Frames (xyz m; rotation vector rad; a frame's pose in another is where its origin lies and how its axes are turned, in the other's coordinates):
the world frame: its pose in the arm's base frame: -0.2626 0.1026 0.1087 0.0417 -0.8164 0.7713
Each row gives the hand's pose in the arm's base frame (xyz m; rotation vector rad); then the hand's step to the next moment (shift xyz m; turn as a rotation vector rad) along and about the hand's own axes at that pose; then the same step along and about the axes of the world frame.
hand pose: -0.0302 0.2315 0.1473 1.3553 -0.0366 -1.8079
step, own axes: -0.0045 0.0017 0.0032 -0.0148 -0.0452 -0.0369
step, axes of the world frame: 0.0034 -0.0003 0.0047 0.0169 0.0443 -0.0370
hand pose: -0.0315 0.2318 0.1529 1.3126 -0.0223 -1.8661
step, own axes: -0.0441 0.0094 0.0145 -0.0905 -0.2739 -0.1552
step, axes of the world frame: 0.0389 0.0008 0.0270 0.0835 0.2740 -0.1589
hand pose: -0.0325 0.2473 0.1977 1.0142 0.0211 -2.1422
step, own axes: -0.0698 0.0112 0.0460 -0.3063 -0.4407 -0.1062
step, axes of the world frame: 0.0695 -0.0080 0.0471 0.2929 0.4488 -0.1100
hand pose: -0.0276 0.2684 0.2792 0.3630 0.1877 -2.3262
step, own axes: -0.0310 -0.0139 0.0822 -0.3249 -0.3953 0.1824
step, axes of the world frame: 0.0629 -0.0105 0.0620 0.4195 0.3228 0.1219
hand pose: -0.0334 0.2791 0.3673 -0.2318 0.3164 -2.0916
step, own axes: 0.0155 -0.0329 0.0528 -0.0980 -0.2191 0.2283
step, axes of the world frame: 0.0302 -0.0059 0.0563 0.2606 0.0875 0.1849
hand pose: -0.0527 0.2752 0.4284 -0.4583 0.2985 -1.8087
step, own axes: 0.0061 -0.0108 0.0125 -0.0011 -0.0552 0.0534
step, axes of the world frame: 0.0075 -0.0028 0.0157 0.0487 0.0101 0.0586
